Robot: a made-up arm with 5 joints.
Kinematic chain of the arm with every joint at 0, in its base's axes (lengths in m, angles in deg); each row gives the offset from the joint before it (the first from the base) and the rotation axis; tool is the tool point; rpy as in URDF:
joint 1: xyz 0 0 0.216 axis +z
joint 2: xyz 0 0 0 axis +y
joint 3: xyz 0.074 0 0.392 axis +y
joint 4: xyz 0.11 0 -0.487 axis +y
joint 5: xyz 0.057 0 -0.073 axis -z
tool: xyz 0 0 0 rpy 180 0 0
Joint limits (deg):
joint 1: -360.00..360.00
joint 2: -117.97..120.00
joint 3: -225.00..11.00
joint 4: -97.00..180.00
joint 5: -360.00..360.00
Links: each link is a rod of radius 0.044 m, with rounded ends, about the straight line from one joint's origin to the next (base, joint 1, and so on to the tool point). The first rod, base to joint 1, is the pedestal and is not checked.
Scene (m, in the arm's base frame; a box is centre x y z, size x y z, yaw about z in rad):
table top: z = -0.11
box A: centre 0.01 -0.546 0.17 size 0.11 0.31 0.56 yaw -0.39
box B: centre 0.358 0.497 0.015 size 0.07 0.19 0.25 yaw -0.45
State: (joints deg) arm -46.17 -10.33 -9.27 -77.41 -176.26
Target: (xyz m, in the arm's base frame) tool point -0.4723 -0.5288 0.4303
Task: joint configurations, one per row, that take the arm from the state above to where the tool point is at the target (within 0.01 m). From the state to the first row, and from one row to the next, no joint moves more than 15 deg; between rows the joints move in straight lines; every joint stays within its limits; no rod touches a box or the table.
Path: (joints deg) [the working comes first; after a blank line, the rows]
Joints at the target: -131.77 20.07 -72.94 -56.26 -176.26
Straight joint move there: touches box A.

1: -49.61 -20.06 -23.37 -83.94 -179.07
2: -53.06 -29.78 -37.47 -90.47 -181.87
3: -56.50 -39.51 -51.57 -97.00 -184.68
4: -69.05 -29.58 -55.13 -90.21 -183.28
5: -81.59 -19.65 -58.69 -83.42 -181.87
6: -94.14 -9.72 -62.26 -76.63 -180.47
7: -106.68 0.21 -65.82 -69.84 -179.07
8: -119.23 10.14 -69.38 -63.05 -177.66
9: -131.77 20.07 -72.94 -56.26 -176.26

